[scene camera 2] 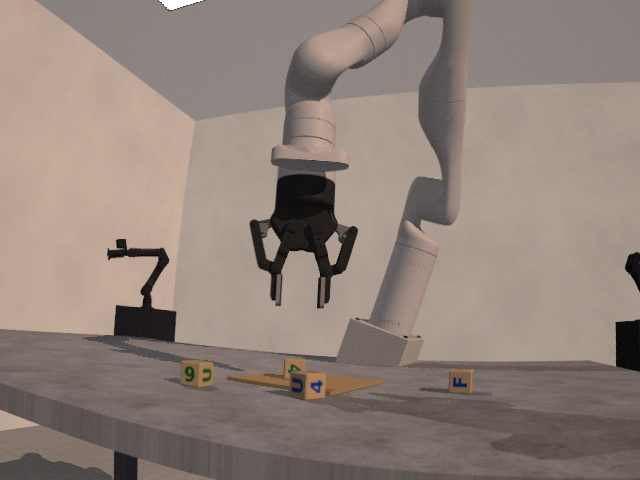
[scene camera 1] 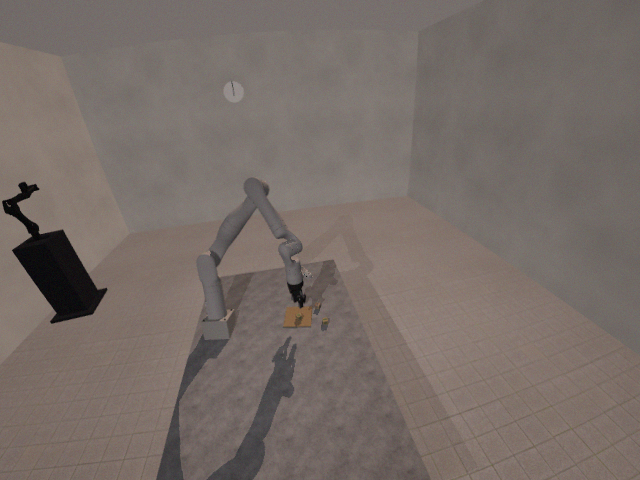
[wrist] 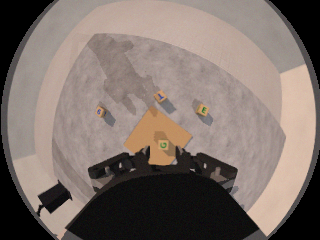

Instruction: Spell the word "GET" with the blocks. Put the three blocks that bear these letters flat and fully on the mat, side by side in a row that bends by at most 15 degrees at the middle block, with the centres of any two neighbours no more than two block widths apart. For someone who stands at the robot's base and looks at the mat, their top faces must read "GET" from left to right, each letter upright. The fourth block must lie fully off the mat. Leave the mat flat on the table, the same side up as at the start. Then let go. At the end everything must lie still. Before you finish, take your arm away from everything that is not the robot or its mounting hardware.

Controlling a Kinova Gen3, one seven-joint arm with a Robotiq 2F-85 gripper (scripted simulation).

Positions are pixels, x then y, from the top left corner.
Labels:
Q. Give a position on a mat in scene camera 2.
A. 334, 384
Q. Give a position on a mat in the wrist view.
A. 154, 125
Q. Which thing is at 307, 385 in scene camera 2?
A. A block.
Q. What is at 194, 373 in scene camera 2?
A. A block.

